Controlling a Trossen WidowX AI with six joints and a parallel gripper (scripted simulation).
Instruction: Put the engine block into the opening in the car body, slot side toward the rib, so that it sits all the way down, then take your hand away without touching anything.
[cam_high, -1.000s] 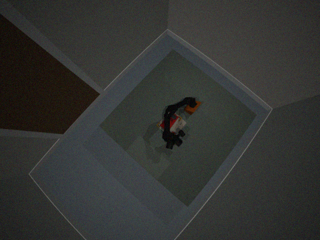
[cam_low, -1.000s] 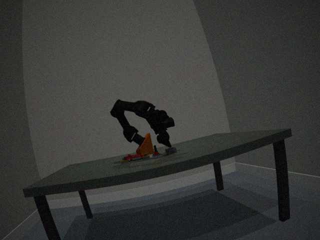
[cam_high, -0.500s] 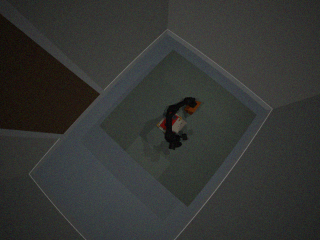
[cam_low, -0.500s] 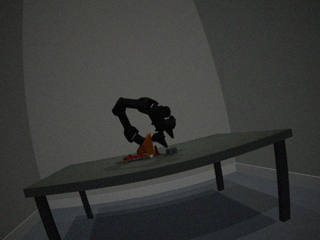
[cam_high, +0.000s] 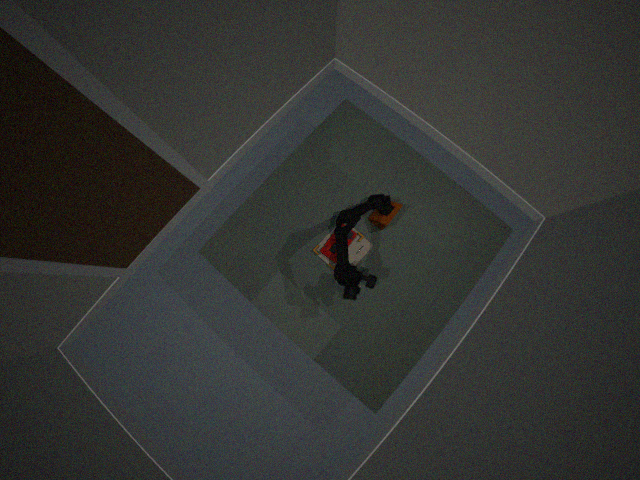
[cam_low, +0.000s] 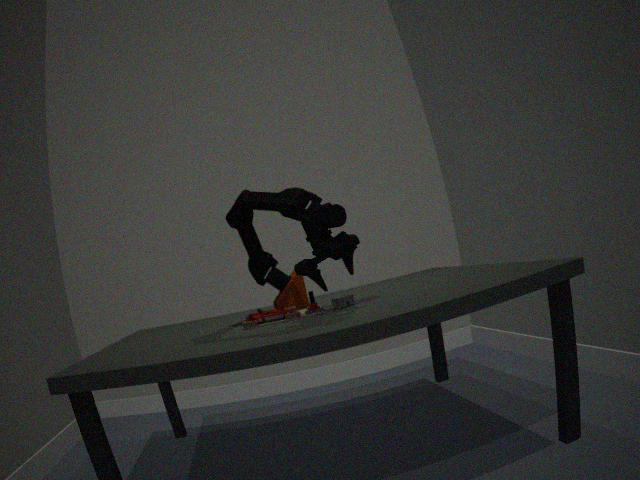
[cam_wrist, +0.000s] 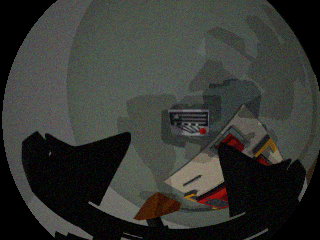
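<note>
My gripper tip is now 60 mm above the engine block and 10 mm short of it.
</note>
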